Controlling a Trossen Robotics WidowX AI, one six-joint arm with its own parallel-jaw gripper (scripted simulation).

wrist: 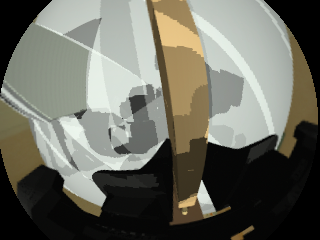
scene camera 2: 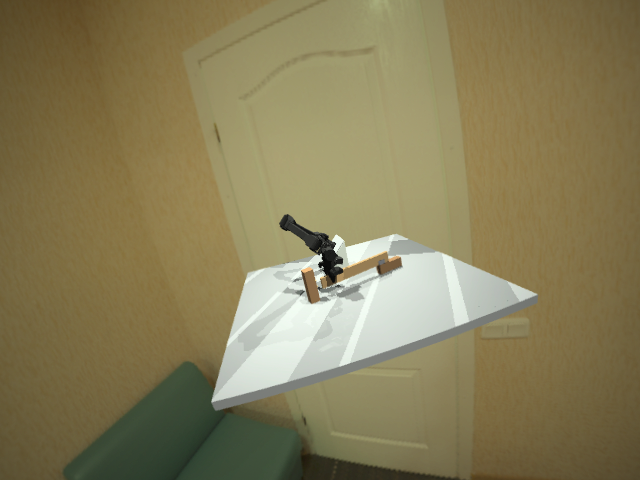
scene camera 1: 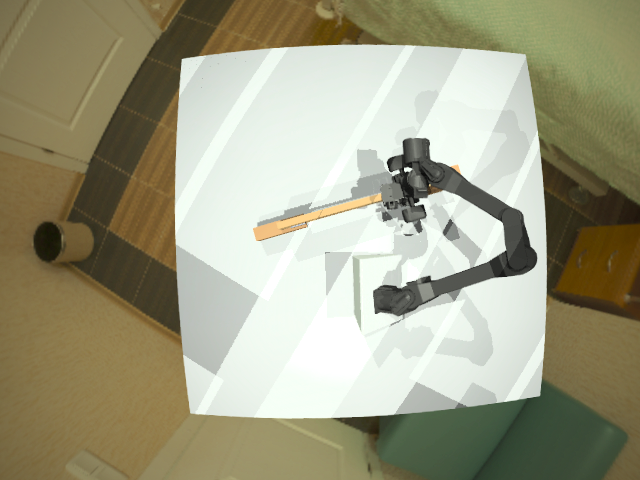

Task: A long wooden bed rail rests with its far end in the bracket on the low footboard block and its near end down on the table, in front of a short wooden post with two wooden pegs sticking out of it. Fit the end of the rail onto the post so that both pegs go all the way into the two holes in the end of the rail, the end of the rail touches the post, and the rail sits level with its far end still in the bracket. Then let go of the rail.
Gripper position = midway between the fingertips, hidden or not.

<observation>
In view: my gripper [scene camera 1: 400, 193] and a wooden rail [scene camera 1: 362, 202].
The wooden rail is seen too in scene camera 2 [scene camera 2: 369, 263]. My gripper also shows in the wrist view [wrist: 177, 140].
</observation>
